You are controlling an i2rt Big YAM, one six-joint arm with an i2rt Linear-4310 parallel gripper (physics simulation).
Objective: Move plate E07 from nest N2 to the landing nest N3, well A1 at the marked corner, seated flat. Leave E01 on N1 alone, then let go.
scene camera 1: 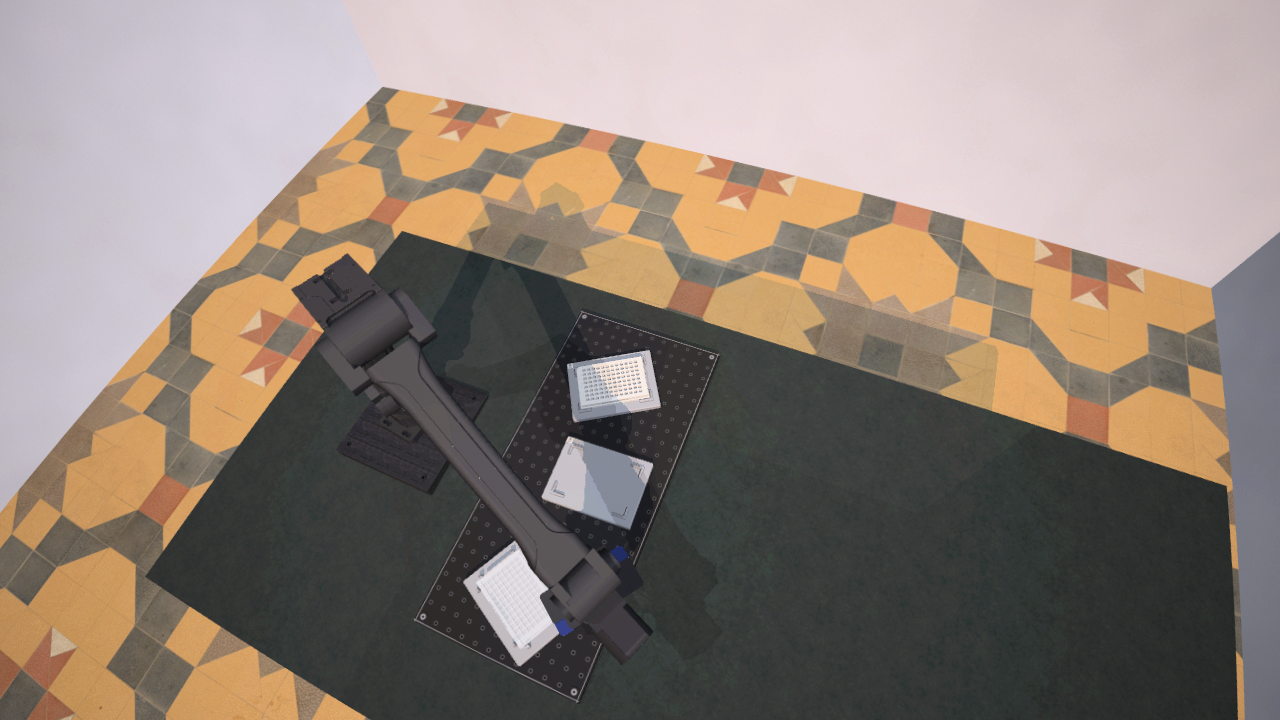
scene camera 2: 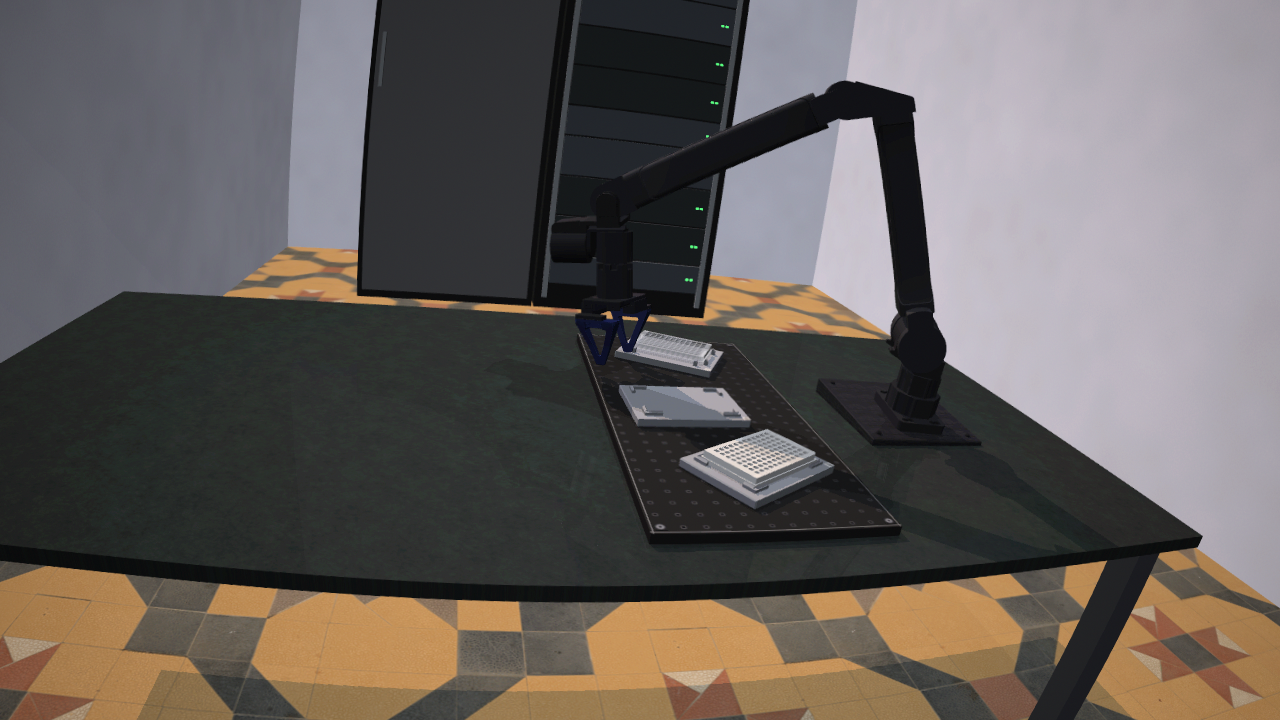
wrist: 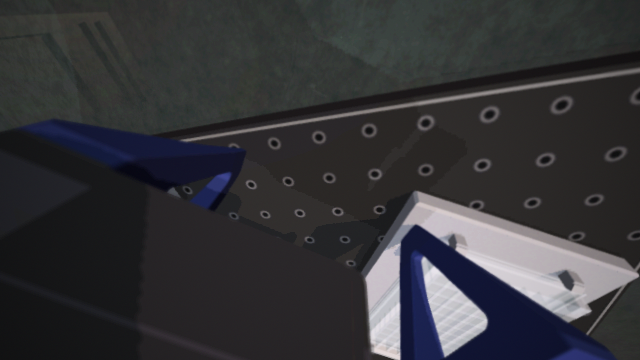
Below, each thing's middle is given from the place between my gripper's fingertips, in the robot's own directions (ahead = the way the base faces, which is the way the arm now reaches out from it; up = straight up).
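My hand is 1 cm below the clear gridded plate (scene camera 1: 512, 589), and it's 10 cm past the plate and 7 cm to the left of it.
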